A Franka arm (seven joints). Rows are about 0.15 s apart.
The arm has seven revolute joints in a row. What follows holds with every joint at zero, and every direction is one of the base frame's.
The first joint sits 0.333 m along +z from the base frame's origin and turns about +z.
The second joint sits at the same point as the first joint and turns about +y.
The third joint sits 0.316 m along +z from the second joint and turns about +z.
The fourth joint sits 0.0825 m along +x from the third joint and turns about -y.
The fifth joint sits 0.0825 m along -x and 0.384 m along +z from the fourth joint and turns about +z.
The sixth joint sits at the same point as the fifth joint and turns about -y.
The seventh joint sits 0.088 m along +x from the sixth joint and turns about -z.
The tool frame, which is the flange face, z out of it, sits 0.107 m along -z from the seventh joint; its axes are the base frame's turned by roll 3.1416, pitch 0 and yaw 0 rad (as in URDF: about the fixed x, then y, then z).
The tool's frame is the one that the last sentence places.
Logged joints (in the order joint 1, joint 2, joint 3, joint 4, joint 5, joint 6, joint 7), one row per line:
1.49, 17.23, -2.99, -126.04, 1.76, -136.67, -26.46
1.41, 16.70, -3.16, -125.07, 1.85, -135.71, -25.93
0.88, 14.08, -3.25, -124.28, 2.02, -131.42, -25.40
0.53, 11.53, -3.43, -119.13, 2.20, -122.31, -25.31
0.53, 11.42, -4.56, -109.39, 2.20, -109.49, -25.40
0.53, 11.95, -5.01, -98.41, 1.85, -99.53, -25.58
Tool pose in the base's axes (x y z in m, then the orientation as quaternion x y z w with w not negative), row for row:
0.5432, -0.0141, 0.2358, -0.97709, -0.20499, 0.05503, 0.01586
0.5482, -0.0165, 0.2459, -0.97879, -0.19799, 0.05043, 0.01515
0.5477, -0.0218, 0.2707, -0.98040, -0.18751, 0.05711, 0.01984
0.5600, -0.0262, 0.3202, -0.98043, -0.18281, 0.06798, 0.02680
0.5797, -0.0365, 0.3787, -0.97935, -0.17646, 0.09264, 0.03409
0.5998, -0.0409, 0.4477, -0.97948, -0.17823, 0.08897, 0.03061
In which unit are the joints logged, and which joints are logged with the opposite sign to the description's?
The joints are logged in degrees. Opposite sign: joint 6.
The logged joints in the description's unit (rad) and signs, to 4 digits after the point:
0.0260, 0.3007, -0.0522, -2.1998, 0.0307, 2.3853, -0.4618
0.0246, 0.2915, -0.0552, -2.1829, 0.0323, 2.3686, -0.4526
0.0154, 0.2457, -0.0567, -2.1691, 0.0353, 2.2937, -0.4433
0.0093, 0.2012, -0.0599, -2.0792, 0.0384, 2.1347, -0.4417
0.0093, 0.1993, -0.0796, -1.9092, 0.0384, 1.9110, -0.4433
0.0093, 0.2086, -0.0874, -1.7176, 0.0323, 1.7371, -0.4465

